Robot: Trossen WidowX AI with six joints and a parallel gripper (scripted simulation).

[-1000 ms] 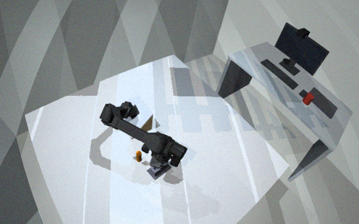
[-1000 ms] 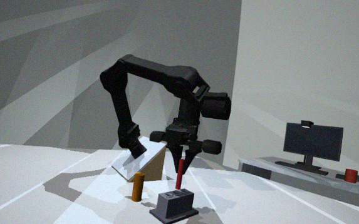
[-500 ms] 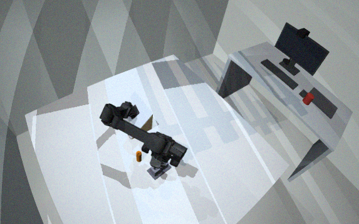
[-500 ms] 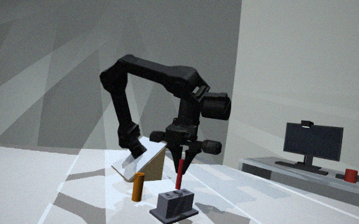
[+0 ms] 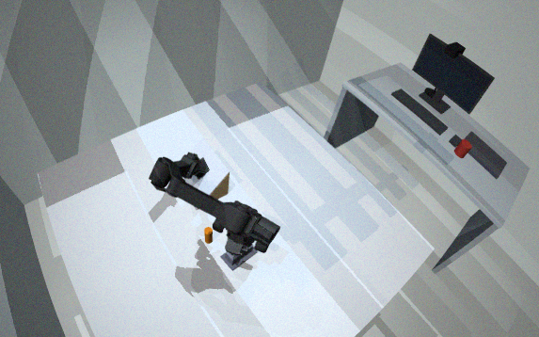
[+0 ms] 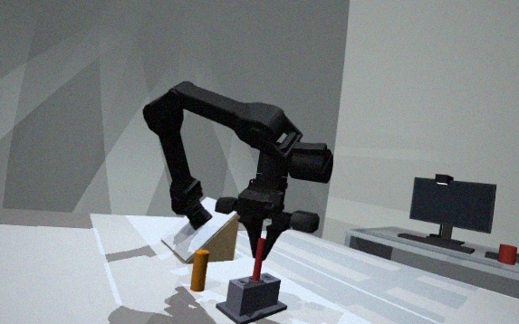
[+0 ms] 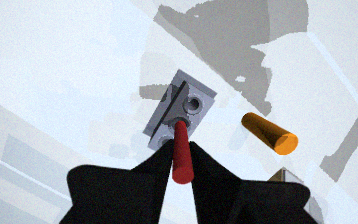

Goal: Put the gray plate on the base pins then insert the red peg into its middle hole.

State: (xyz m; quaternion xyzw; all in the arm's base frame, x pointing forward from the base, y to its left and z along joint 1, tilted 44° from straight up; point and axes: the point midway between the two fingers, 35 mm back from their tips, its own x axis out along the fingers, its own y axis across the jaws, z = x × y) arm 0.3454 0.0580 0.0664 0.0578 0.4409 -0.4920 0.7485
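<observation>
Now: the red peg right at my gripper tip. Round my gripper tip: orange cylinder (10 cm behind, 8 cm to the right, 6 cm below); then gray plate (5 cm below).
</observation>
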